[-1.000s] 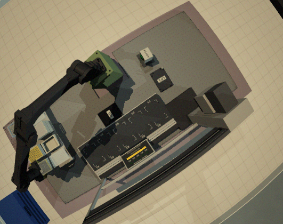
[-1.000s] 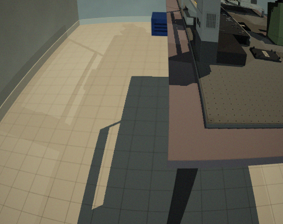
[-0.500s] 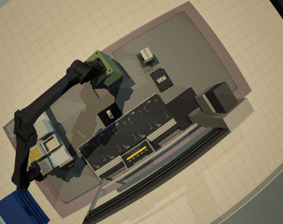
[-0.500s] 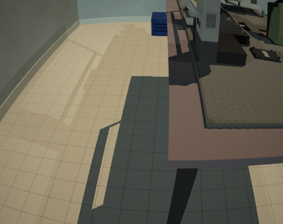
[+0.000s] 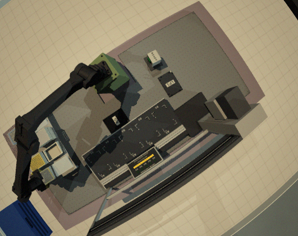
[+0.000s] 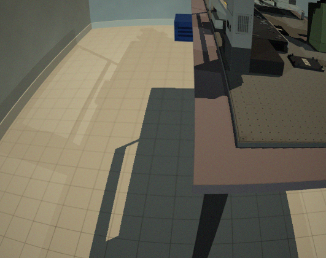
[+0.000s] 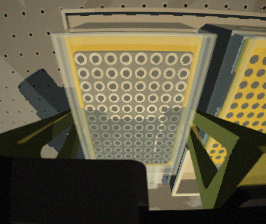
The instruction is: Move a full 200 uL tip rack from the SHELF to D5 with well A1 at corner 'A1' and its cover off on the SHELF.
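Right now the yellow tip rack is 1 cm behind my hand, 1 cm to the left of it and 1 cm below it. The rest, counted from my hand: shelf 16 cm behind, 6 cm to the left, 6 cm below; then pale sealed block 22 cm behind, 13 cm to the left; then tan reservoir 11 cm behind, 13 cm to the left, 5 cm below.
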